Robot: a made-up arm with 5 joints.
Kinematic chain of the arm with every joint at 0, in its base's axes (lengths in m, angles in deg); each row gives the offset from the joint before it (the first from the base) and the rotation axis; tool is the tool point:
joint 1: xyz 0 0 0.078 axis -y
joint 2: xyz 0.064 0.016 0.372 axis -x
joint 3: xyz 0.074 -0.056 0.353 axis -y
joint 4: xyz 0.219 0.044 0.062 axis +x
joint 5: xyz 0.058 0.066 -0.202 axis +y
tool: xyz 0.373 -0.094 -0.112
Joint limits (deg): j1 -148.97..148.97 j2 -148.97..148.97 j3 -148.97..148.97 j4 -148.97..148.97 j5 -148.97..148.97
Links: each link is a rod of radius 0.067 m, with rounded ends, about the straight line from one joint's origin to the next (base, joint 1, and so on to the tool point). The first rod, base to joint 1, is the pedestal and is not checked.
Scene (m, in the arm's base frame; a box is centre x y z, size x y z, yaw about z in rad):
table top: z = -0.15
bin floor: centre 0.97 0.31 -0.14 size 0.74 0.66 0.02 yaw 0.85
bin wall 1: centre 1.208 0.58 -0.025 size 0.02 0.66 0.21 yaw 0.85
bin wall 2: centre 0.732 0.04 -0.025 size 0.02 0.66 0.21 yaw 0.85
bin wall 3: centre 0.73 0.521 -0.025 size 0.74 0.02 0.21 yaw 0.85
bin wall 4: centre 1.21 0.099 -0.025 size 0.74 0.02 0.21 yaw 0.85
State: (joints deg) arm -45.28 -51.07 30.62 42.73 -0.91
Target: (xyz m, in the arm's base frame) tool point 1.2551 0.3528 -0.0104
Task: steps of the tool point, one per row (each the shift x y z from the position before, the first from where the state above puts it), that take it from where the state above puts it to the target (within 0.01 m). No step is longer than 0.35 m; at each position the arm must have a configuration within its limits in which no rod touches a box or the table.
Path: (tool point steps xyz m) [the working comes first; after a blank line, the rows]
Joints at the target: -62.25 0.04 45.42 64.97 13.42
Straight joint move there: touches bin wall 4.

1: 0.0708 0.1101 0.0834
2: 0.0472 0.1486 0.0696
3: 0.0128 0.1795 0.0492
4: -0.0304 0.1978 0.0239
5: 0.0000 0.0000 -0.3429

